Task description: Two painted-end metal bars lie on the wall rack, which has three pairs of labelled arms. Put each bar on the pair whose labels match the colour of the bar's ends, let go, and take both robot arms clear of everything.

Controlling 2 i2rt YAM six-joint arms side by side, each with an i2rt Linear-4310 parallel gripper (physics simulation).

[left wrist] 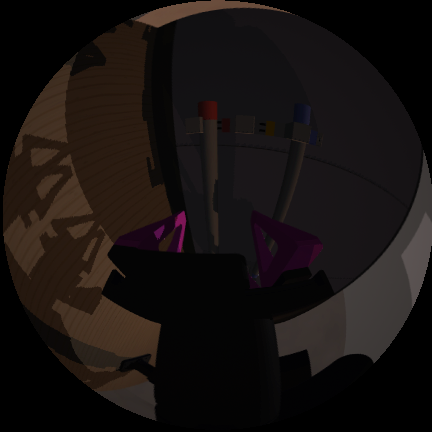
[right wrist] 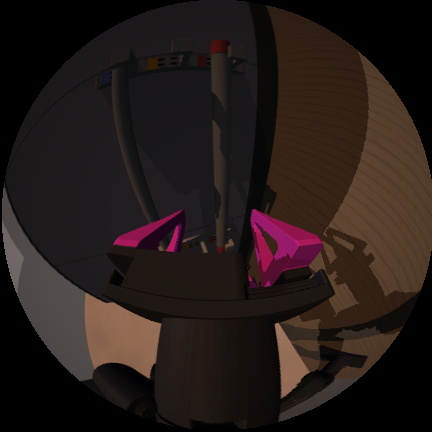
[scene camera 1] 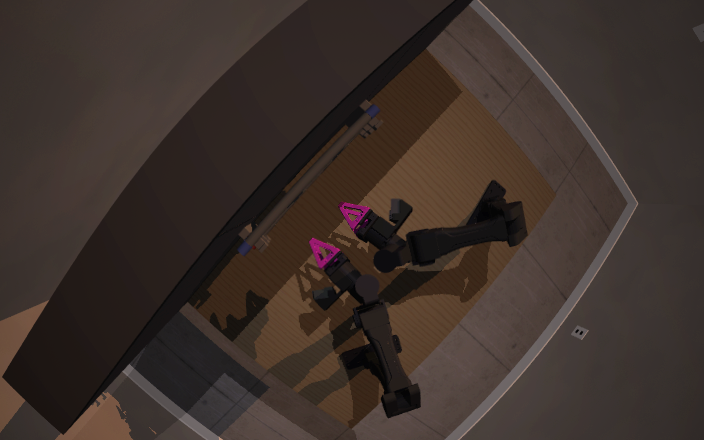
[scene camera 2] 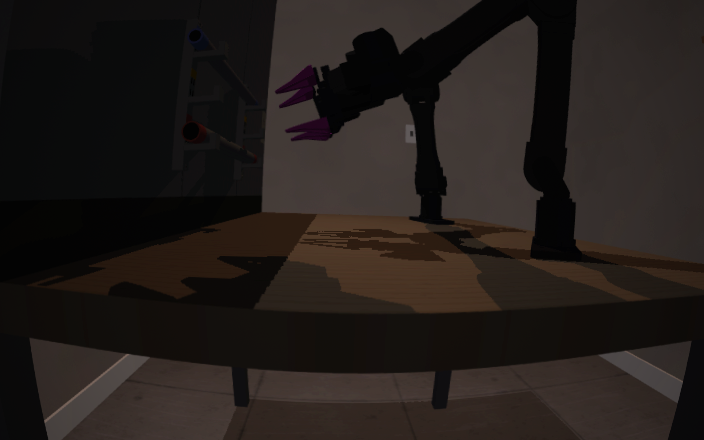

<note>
In view: the left gripper (scene camera 2: 280, 111), the right gripper (scene camera 1: 341, 207) and a blue-ended bar (scene camera 1: 367, 116).
The left gripper shows as well in the left wrist view (left wrist: 217, 215) and in scene camera 1 (scene camera 1: 313, 241). The right gripper is seen too in the right wrist view (right wrist: 217, 214) and in scene camera 2 (scene camera 2: 284, 123).
</note>
